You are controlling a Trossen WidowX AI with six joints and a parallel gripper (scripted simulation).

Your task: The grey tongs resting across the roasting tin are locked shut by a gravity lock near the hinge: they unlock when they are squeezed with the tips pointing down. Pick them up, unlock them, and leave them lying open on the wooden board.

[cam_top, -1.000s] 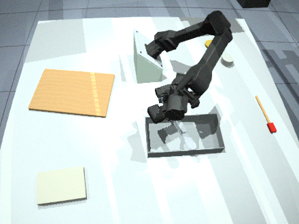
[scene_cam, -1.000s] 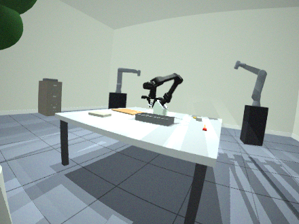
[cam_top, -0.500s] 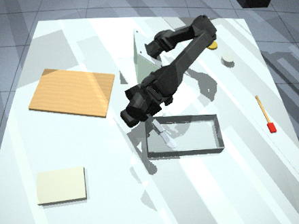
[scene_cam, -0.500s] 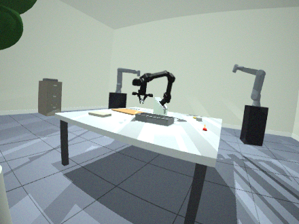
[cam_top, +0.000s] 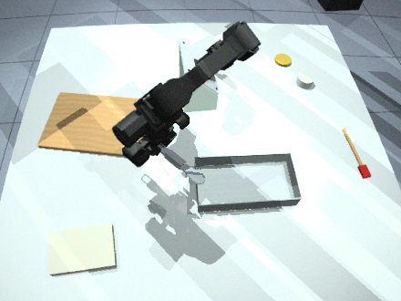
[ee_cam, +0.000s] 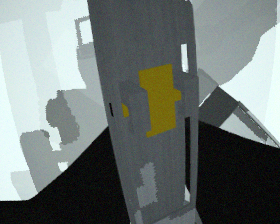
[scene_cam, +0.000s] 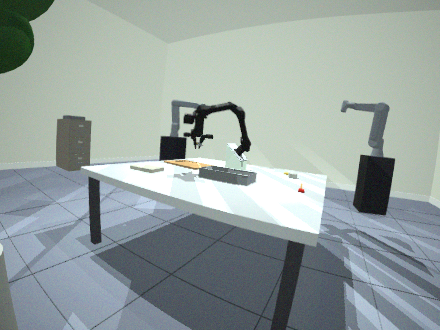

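The yellow lock piece lies 4 cm above my gripper tip, 2 cm behind it and 1 cm to the right of it. From my gripper tip the other things lie so: grey roasting tin: 25 cm to the left, 13 cm below, 8 cm ahead; wooden board: 25 cm behind, 19 cm to the right, 15 cm below; cream slab: 26 cm to the right, 18 cm ahead, 14 cm below.
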